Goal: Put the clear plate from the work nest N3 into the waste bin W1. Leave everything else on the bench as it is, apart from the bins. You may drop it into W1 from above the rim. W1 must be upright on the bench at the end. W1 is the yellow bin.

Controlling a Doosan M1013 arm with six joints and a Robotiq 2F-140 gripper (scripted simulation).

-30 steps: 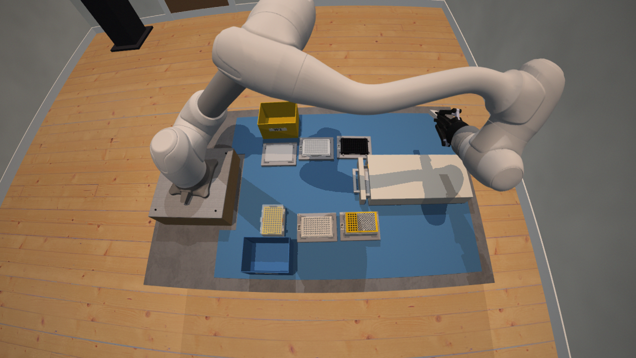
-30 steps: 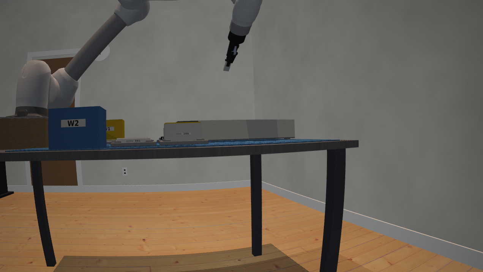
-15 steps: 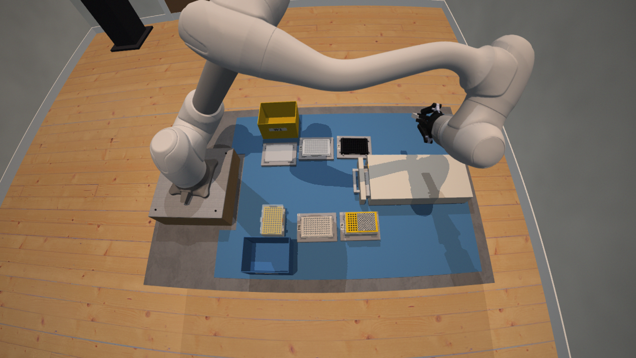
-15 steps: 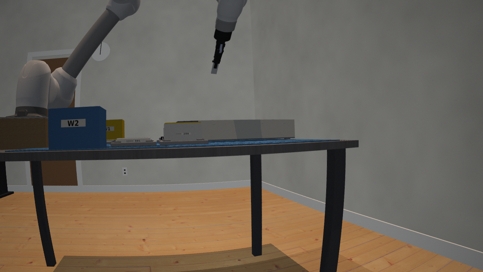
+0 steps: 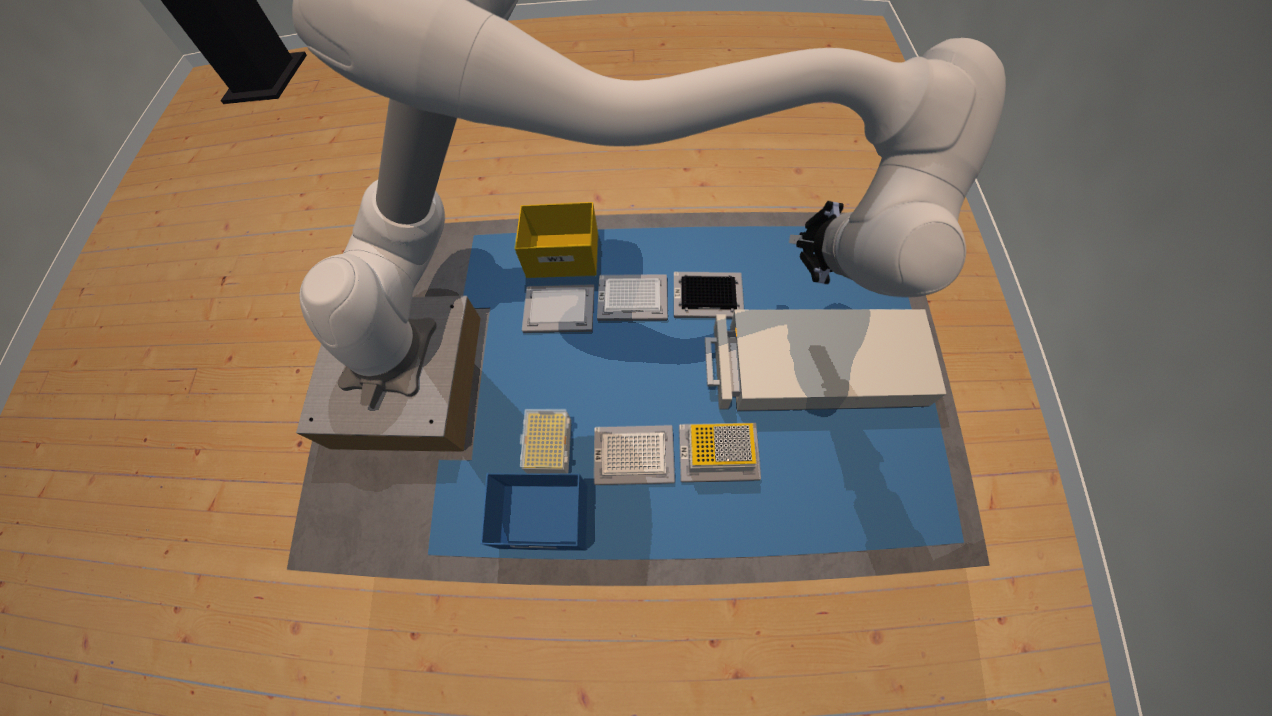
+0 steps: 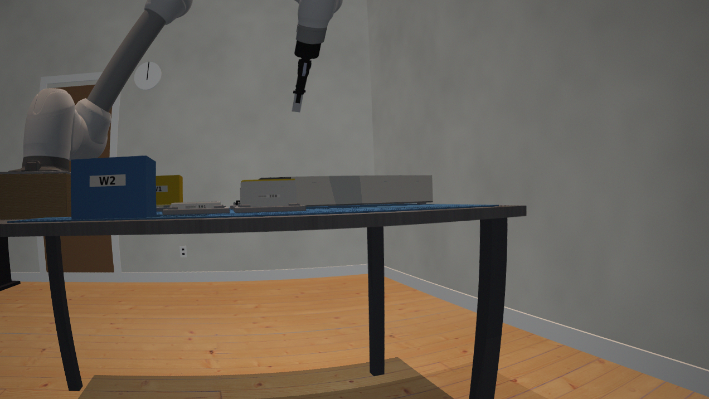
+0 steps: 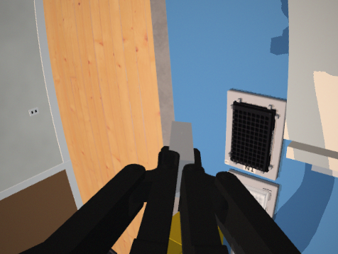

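Now: hand 32 cm past the nest, 6 cm to the right of it and 32 cm above it. The rest, counted from my hand: black plate: 14 cm behind, 8 cm to the left, 31 cm below; beige instrument: 7 cm ahead, 9 cm to the right, 30 cm below; yellow-black rack: 11 cm behind, 31 cm to the right, 28 cm below.
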